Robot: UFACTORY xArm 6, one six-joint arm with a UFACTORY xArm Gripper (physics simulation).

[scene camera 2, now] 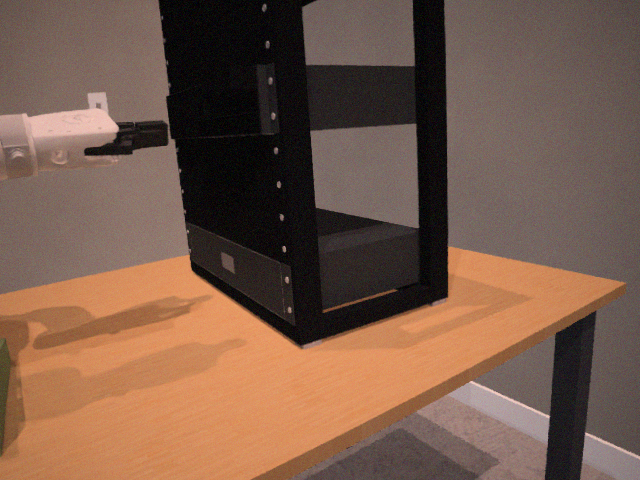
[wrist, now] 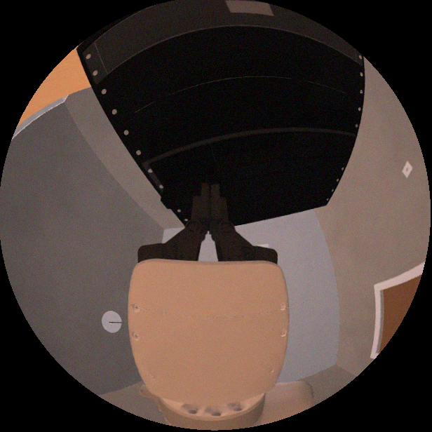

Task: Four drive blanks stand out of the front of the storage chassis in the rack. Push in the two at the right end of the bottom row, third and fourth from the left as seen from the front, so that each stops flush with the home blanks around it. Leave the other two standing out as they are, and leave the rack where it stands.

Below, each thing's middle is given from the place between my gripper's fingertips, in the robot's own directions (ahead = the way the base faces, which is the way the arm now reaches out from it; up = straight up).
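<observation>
The black rack (scene camera 2: 253, 230), counted from my hand, is 2 cm below it, 7 cm to the left of it and 25 cm ahead of it.
</observation>
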